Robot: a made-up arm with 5 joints.
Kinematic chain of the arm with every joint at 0, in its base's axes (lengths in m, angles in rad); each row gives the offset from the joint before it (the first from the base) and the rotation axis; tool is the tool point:
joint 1: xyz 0 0 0.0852 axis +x
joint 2: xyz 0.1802 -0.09 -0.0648 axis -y
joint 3: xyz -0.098 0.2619 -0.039 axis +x
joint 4: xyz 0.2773 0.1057 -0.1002 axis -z
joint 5: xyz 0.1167 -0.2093 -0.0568 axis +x
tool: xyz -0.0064 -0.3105 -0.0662
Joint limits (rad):
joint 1: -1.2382..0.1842
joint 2: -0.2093..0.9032
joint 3: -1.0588..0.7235
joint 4: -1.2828..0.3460
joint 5: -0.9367..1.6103
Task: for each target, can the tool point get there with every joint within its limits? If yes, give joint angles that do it. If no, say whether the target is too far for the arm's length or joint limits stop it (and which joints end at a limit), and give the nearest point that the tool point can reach.
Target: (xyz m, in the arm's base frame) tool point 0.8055 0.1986 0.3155
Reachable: yes | joints -0.4298 0.7933 -0.2044 -1.0632 -0.1667
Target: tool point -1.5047 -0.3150 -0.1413
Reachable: no: too far | nearest point 0.0243 -0.1489 0.2547 | short by 1.588 m
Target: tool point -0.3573 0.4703 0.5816
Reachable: no: joint limits stop it (at a limit: joint 2, joint 3) | nearest point 0.0755 0.2007 0.2970 | short by 0.584 m
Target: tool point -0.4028 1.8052 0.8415
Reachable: no: too far | nearest point 0.2673 0.3964 0.2513 | short by 1.668 m
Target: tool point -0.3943 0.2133 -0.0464
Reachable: no: joint limits stop it (at a limit: joint 1, joint 2, joint 3, joint 4, joint 5) | nearest point 0.0307 0.2238 0.1133 | short by 0.454 m
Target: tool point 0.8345 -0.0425 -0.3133
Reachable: yes | joints -0.3733 -0.0063 0.1095 -0.9559 0.1530
